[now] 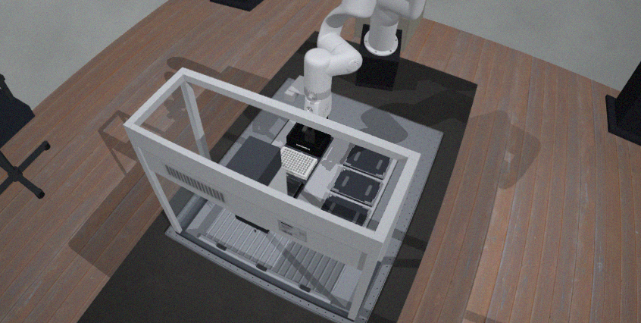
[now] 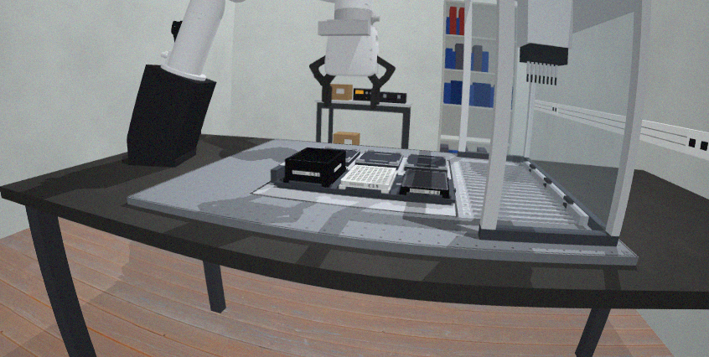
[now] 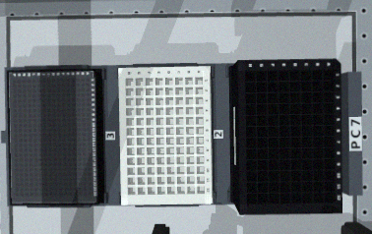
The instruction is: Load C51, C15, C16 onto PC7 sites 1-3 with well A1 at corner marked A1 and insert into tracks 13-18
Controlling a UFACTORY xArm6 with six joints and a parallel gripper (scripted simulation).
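My hand is 4 cm short of the apron, 4 cm to the right of it and 15 cm above it. The rest, counted from my hand: dark carrier PC7: 5 cm ahead, 5 cm to the right, 13 cm below; white 96-well plate C15: 5 cm ahead, 5 cm to the right, 13 cm below; nest S1: 7 cm behind, 16 cm to the left, 15 cm below.
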